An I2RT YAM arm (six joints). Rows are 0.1 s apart.
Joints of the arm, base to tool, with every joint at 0 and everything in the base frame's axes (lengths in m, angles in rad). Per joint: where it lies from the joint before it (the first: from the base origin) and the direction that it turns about. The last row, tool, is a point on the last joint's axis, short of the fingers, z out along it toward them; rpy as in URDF.
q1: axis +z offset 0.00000 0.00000 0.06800
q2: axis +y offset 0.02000 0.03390 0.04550
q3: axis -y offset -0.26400 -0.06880 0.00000
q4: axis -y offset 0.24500 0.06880 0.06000
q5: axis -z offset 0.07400 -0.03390 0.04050
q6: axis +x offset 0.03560 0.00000 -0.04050
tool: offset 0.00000 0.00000 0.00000 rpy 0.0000 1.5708 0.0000
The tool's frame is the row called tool.
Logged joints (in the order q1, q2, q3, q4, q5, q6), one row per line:
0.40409 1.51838 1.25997 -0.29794 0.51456 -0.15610
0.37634 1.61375 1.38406 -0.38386 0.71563 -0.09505
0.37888 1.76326 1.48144 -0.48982 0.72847 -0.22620
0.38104 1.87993 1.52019 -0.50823 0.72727 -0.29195
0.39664 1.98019 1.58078 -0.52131 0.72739 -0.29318
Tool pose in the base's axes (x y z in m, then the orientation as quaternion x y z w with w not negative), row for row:
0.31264 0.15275 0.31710 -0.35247 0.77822 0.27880 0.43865
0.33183 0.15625 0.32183 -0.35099 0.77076 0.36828 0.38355
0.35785 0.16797 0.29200 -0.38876 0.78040 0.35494 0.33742
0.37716 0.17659 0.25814 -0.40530 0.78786 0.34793 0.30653
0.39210 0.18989 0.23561 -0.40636 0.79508 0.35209 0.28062
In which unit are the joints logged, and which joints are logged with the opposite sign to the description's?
The joints are logged in radians. Opposite sign: q5.
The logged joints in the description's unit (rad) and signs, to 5 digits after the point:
0.40409 1.51838 1.25997 -0.29794 -0.51456 -0.15610
0.37634 1.61375 1.38406 -0.38386 -0.71563 -0.09505
0.37888 1.76326 1.48144 -0.48982 -0.72847 -0.22620
0.38104 1.87993 1.52019 -0.50823 -0.72727 -0.29195
0.39664 1.98019 1.58078 -0.52131 -0.72739 -0.29318

